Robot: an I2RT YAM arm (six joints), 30 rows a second.
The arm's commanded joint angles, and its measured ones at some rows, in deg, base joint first. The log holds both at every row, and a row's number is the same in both.
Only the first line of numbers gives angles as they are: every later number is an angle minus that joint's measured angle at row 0.
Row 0, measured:
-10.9 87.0 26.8 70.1 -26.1 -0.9
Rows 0 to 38, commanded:
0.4 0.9 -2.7 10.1 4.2 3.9
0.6 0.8 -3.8 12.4 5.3 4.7
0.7 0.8 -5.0 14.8 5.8 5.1
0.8 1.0 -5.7 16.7 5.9 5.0
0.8 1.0 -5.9 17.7 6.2 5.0
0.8 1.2 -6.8 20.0 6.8 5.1
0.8 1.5 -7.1 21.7 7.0 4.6
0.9 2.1 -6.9 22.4 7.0 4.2
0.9 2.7 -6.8 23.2 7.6 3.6
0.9 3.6 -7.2 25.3 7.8 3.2
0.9 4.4 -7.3 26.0 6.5 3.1
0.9 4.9 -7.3 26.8 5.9 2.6
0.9 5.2 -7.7 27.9 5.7 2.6
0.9 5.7 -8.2 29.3 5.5 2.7
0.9 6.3 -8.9 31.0 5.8 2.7
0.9 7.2 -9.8 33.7 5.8 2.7
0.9 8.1 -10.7 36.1 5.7 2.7
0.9 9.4 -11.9 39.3 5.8 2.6
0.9 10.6 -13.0 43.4 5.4 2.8
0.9 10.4 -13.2 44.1 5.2 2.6
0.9 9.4 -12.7 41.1 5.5 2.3
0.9 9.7 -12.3 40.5 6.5 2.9
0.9 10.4 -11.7 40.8 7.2 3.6
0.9 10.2 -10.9 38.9 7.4 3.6
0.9 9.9 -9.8 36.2 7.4 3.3
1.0 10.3 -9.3 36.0 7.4 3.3
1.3 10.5 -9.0 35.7 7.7 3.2
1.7 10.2 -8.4 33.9 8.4 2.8
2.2 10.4 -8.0 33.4 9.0 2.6
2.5 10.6 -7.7 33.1 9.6 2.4
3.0 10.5 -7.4 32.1 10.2 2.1
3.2 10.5 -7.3 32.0 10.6 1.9
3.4 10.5 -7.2 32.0 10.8 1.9
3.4 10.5 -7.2 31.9 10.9 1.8
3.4 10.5 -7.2 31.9 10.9 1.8
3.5 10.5 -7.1 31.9 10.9 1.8
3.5 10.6 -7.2 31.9 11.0 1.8
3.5 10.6 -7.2 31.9 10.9 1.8
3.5 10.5 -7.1 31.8 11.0 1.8
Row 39, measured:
3.2 10.1 -8.1 22.8 9.9 2.6
